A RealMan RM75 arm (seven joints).
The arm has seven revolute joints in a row. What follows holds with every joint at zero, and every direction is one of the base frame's. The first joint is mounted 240.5 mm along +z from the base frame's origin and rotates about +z. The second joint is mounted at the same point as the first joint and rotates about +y. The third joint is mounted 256 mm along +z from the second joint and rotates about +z. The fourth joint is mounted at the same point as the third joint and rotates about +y. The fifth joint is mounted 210 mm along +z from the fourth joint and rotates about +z. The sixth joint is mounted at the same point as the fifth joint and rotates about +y. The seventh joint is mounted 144 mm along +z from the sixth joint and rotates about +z. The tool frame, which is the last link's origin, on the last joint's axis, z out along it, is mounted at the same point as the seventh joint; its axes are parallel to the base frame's.
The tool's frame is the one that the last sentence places.
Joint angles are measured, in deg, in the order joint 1, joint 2, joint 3, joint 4, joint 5, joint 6, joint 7. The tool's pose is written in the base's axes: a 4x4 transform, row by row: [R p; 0 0 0 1], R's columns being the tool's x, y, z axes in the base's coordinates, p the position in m. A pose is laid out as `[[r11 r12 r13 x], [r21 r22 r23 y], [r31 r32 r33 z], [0 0 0 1]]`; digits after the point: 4 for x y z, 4 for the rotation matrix.
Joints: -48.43, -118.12, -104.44, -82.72, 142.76, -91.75, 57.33
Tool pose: [[0.9676 -0.0446 -0.2484 -0.0665], [0.0375 -0.9480 0.3160 0.3842], [-0.2496 -0.3151 -0.9157 0.0213], [0 0 0 1]]
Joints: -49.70, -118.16, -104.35, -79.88, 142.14, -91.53, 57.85
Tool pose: [[0.9669 -0.0374 -0.2524 -0.0663], [0.0375 -0.9576 0.2856 0.3861], [-0.2523 -0.2856 -0.9245 0.0143], [0 0 0 1]]
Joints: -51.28, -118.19, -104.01, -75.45, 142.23, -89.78, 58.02
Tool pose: [[0.9642 -0.0181 -0.2646 -0.0690], [0.0546 -0.9627 0.2649 0.3920], [-0.2596 -0.2698 -0.9273 0.0045], [0 0 0 1]]
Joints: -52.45, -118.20, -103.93, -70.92, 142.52, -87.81, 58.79
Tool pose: [[0.9602 0.0004 -0.2794 -0.0757], [0.0727 -0.9659 0.2484 0.3979], [-0.2698 -0.2588 -0.9275 -0.0044], [0 0 0 1]]
